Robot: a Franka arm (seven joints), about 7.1 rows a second.
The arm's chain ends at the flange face. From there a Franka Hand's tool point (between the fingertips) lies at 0.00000 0.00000 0.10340 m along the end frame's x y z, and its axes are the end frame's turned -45 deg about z.
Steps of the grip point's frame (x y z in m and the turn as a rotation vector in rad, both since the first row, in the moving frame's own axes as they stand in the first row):
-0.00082, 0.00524, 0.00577, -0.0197, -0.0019, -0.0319
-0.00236, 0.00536, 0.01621, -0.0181, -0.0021, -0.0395
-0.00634, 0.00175, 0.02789, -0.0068, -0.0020, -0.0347
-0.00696, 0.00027, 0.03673, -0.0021, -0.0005, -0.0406
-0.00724, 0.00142, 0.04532, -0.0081, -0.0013, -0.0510
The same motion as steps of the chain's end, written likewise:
0.00180, 0.00273, 0.00579, -0.0153, 0.0126, -0.0319
0.00092, 0.00401, 0.01623, -0.0143, 0.0113, -0.0395
-0.00361, 0.00508, 0.02789, -0.0062, 0.0034, -0.0347
-0.00485, 0.00492, 0.03673, -0.0018, 0.0011, -0.0406
-0.00463, 0.00545, 0.04532, -0.0066, 0.0048, -0.0510

